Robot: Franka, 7 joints.
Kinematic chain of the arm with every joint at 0, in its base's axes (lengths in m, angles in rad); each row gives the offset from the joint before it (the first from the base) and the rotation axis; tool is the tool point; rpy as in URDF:
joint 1: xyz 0 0 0.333 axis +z
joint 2: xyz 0 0 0 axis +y
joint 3: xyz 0 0 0.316 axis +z
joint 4: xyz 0.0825 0 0 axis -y
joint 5: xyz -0.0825 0 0.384 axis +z
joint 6: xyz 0 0 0 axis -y
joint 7: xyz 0.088 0 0 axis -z
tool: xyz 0 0 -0.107 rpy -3.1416 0 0
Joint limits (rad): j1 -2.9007..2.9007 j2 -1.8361..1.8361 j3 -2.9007..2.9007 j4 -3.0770..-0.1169 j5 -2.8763..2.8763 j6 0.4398..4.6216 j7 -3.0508..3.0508
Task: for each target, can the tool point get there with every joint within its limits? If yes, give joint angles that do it. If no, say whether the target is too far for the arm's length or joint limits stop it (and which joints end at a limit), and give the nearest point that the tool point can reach.
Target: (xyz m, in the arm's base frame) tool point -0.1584 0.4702 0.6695
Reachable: yes | joints 1.1130 -0.4363 0.5738 -2.0190 1.3007 2.1210 0.1212
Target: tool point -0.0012 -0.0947 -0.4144
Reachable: no: joint limits stop it (at a limit: joint 2) | nearest point -0.0015 -0.1203 -0.3351 | short by 0.083 m
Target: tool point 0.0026 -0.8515 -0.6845
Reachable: no: too far | nearest point 0.0018 -0.5774 -0.2720 | short by 0.495 m
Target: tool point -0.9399 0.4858 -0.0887
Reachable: no: too far | nearest point -0.7080 0.3659 0.0154 | short by 0.281 m
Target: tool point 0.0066 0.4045 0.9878
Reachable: yes | joints -1.6251 -0.9665 -0.2030 -0.4517 0.3935 1.3566 1.7475
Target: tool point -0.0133 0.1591 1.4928
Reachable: no: too far | nearest point -0.0097 0.1166 1.1829 | short by 0.313 m
